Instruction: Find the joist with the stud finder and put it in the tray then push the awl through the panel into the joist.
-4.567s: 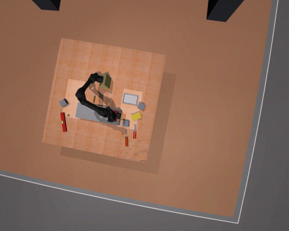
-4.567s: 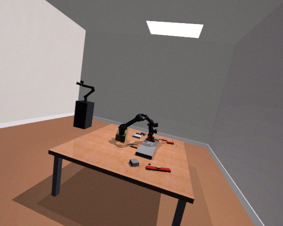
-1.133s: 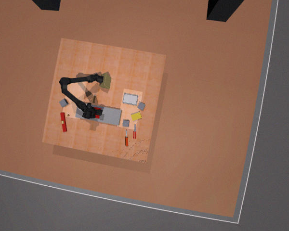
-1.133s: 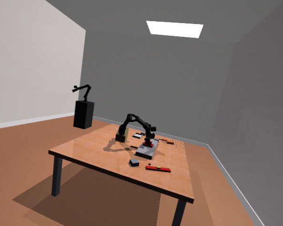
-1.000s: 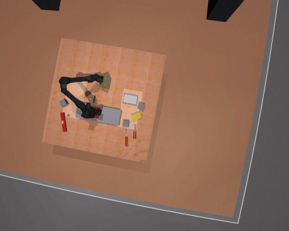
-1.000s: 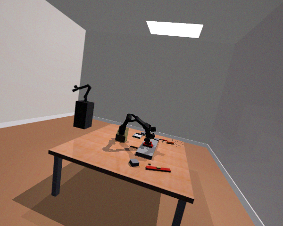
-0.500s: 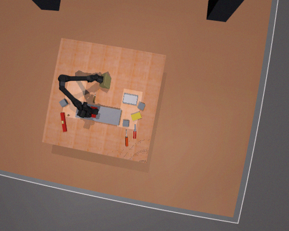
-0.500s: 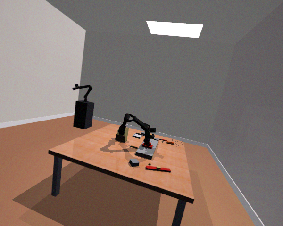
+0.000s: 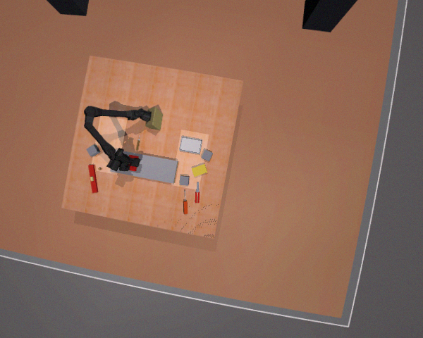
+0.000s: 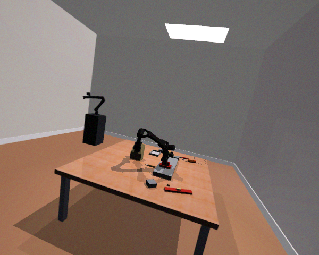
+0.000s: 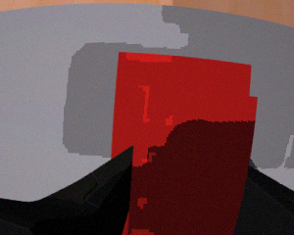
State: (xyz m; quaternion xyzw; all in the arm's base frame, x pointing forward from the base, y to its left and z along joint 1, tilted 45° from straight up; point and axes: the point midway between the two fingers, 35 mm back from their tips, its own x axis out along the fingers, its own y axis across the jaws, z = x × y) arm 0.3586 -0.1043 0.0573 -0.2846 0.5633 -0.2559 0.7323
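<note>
Right now my gripper tip is 44 cm to the right of the white tray, 21 cm past it and 5 cm above it. The rest, counted from my gripper tip: red stud finder: 2 cm behind, 2 cm above; red level: 33 cm to the right, 16 cm ahead, 5 cm below; awl: 19 cm behind, 6 cm below, 1 cm to the left.
</note>
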